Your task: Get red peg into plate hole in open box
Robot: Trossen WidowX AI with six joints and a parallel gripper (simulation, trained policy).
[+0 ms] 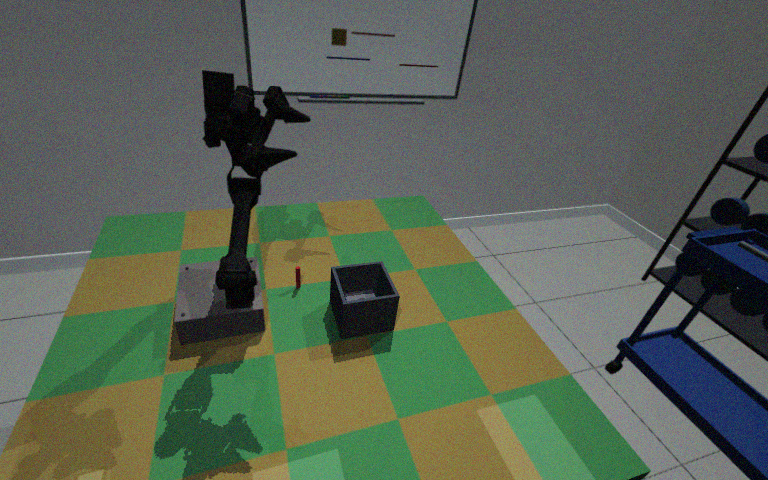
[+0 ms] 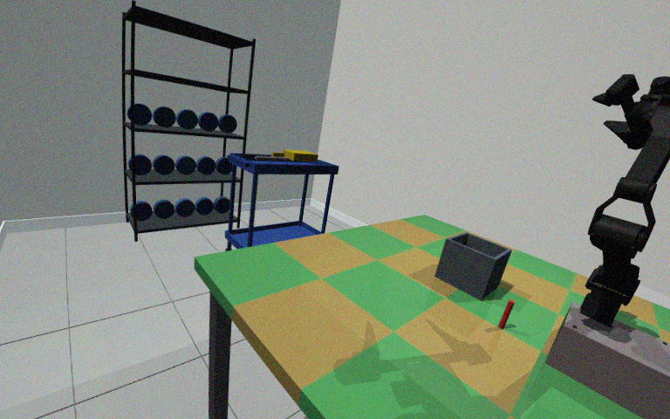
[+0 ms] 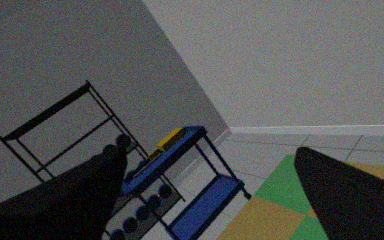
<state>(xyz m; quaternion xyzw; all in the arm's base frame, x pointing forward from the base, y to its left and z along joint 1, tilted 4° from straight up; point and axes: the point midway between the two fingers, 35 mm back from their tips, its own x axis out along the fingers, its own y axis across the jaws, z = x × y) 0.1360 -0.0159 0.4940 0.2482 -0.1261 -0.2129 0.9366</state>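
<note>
Right now my gripper tip is 540 mm above the red peg, 210 mm to the right of it and 10 mm past it. Round my gripper tip: light grey plate 540 mm below, 170 mm ahead, 60 mm to the left.
</note>
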